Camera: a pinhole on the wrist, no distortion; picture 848 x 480 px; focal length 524.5 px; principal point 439.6 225.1 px. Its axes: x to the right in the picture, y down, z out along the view. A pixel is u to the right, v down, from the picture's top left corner.
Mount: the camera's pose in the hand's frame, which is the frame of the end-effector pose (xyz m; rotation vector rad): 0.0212 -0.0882 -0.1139 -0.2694 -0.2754 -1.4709
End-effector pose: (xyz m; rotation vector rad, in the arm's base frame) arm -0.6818 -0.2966 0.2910 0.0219 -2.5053 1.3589
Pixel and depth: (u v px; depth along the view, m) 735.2 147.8 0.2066
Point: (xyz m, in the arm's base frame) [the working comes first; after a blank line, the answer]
In the camera's frame: 0.1164 -0.0304 0.2066

-0.6886 -0.4675 0.3336
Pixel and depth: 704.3 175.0 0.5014
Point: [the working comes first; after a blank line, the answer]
In the camera's frame: 0.2530 -0.0479 0.5014

-0.7526 -0.7511 0.1874
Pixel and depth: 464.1 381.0 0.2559
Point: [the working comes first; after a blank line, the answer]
In the camera's frame: 0.0120 0.0761 0.2559

-0.8022 -0.3947 0.2531
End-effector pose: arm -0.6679 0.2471 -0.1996 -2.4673 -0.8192 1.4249
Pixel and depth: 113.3 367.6 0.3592
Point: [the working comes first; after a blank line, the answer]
In the camera's frame: -0.2235 0.0976 0.3592

-0.6601 0.0709 -0.4497
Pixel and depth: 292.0 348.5 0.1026
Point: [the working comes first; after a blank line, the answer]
In the camera's frame: -0.0289 0.0241 0.1026

-0.6374 0.2926 -0.2058
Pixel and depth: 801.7 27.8 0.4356
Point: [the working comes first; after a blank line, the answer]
In the camera's frame: 0.3007 -0.1639 0.4356

-1.1409 0.3265 -0.2206
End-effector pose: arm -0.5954 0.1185 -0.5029 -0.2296 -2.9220 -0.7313
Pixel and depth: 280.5 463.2 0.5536
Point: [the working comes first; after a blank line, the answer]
In the camera's frame: -0.1679 0.2513 0.5536

-0.8174 0.5557 -0.6398
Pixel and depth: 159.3 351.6 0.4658
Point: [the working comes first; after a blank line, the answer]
In the camera's frame: -0.2489 0.1123 0.4658

-0.6620 0.5170 -0.5507
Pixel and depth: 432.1 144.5 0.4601
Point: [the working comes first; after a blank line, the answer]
In the camera's frame: -0.0066 -0.0707 0.4601

-0.5513 0.3235 -0.7570
